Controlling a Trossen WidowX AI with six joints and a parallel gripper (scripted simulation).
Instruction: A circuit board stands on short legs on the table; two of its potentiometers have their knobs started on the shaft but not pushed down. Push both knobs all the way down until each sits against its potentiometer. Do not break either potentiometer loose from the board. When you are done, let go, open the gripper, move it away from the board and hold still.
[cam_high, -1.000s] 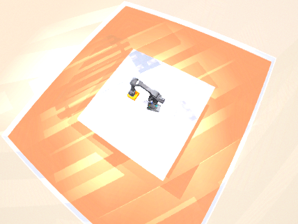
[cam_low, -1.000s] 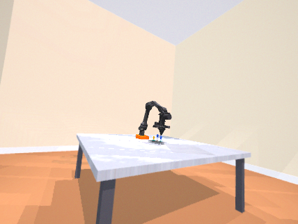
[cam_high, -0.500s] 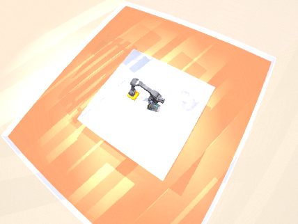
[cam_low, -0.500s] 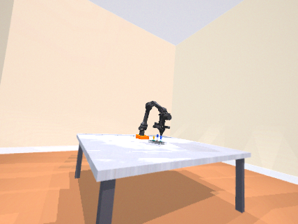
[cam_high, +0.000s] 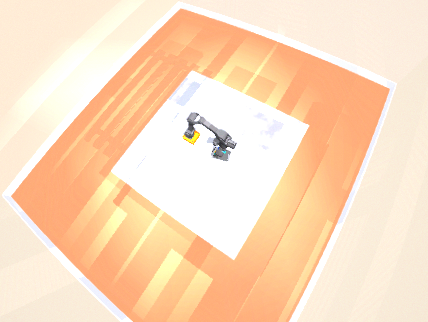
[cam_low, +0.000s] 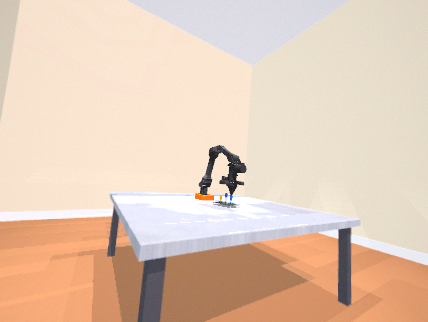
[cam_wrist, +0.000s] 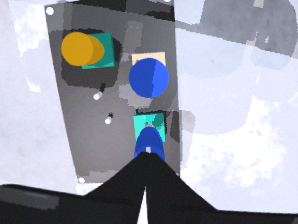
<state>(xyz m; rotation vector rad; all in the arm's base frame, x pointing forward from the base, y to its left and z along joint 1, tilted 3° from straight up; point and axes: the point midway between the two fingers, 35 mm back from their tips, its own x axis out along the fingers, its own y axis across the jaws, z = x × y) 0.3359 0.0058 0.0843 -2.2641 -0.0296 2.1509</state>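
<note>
Right now the teal potentiometer is 30 mm below my gripper tip. The rest, counted from my gripper tip: yellow knob (60 mm behind, 50 mm to the right, 30 mm below).
</note>
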